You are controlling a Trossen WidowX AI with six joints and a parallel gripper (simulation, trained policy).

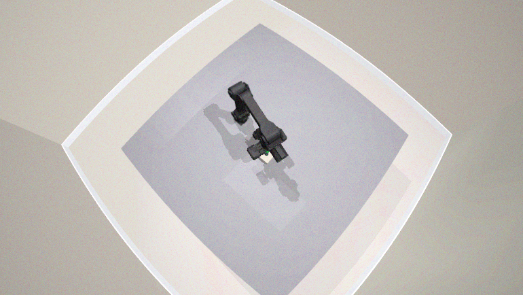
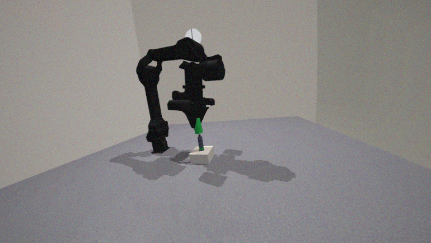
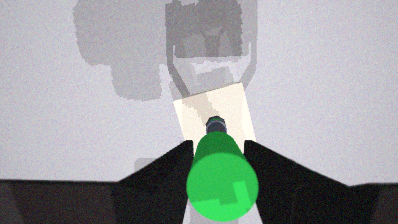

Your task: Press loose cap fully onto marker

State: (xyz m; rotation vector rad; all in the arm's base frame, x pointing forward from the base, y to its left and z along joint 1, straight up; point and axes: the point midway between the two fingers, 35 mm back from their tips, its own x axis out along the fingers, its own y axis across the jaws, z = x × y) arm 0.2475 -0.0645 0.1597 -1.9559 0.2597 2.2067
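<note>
Now: the white holder block 110 mm below my gripper tip and 10 mm ahead of it. Also, from my gripper tip: green cap 10 mm ahead, 10 mm above.
</note>
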